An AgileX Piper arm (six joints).
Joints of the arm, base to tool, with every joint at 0 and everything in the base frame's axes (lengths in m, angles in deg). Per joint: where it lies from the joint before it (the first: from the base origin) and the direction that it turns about. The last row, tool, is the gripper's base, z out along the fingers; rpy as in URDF.
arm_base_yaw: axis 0 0 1 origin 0.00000 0.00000 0.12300
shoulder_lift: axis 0 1 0 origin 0.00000 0.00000 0.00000
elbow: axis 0 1 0 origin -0.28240 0.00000 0.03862
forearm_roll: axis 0.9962 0 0.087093 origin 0.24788 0.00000 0.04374
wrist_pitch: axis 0 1 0 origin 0.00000 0.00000 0.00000
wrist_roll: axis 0.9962 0 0.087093 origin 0.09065 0.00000 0.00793
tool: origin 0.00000 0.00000 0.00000 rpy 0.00 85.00 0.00
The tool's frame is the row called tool.
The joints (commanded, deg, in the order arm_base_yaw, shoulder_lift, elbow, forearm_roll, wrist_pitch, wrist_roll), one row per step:
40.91, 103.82, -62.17, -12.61, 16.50, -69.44
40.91, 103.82, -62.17, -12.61, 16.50, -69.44
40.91, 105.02, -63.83, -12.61, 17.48, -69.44
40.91, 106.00, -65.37, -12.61, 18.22, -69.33
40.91, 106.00, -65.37, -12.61, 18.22, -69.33
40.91, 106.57, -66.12, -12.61, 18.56, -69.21
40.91, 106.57, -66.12, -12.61, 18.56, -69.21
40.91, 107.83, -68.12, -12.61, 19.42, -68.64
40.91, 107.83, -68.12, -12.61, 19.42, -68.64
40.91, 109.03, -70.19, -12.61, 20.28, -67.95
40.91, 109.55, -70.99, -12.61, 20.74, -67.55
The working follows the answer.
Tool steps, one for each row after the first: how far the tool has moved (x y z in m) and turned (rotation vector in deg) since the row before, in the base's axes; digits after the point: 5 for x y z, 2 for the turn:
0.00000, 0.00000, 0.00000, 0.00, 0.00, 0.00
0.00470, 0.00364, -0.00099, -0.42, 0.29, -0.17
0.00433, 0.00343, 0.00004, -0.12, 0.10, -0.22
0.00000, 0.00000, 0.00000, 0.00, 0.00, 0.00
0.00218, 0.00174, -0.00061, -0.07, 0.13, -0.16
0.00000, 0.00000, 0.00000, 0.00, 0.00, 0.00
0.00560, 0.00448, 0.00008, 0.13, 0.19, -0.61
0.00000, 0.00000, 0.00000, 0.00, 0.00, 0.00
0.00566, 0.00453, 0.00074, 0.28, 0.14, -0.71
0.00211, 0.00163, -0.00025, 0.05, 0.22, -0.41

Tool pose at each row, in the base's axes (x y z in m, rotation vector in deg; rounded; the steps above come from the unrounded poses):
0.28649, 0.24079, 0.18363, -126.25, 71.05, -21.15
0.28649, 0.24079, 0.18363, -126.25, 71.05, -21.15
0.29118, 0.24443, 0.18264, -126.64, 71.44, -21.20
0.29552, 0.24786, 0.18268, -126.67, 71.75, -21.27
0.29552, 0.24786, 0.18268, -126.67, 71.75, -21.27
0.29770, 0.24960, 0.18206, -126.70, 72.00, -21.25
0.29770, 0.24960, 0.18206, -126.70, 72.00, -21.25
0.30330, 0.25408, 0.18215, -126.34, 72.79, -21.19
0.30330, 0.25408, 0.18215, -126.34, 72.79, -21.19
0.30896, 0.25861, 0.18289, -125.76, 73.66, -21.12
0.31107, 0.26025, 0.18264, -125.60, 74.23, -21.01

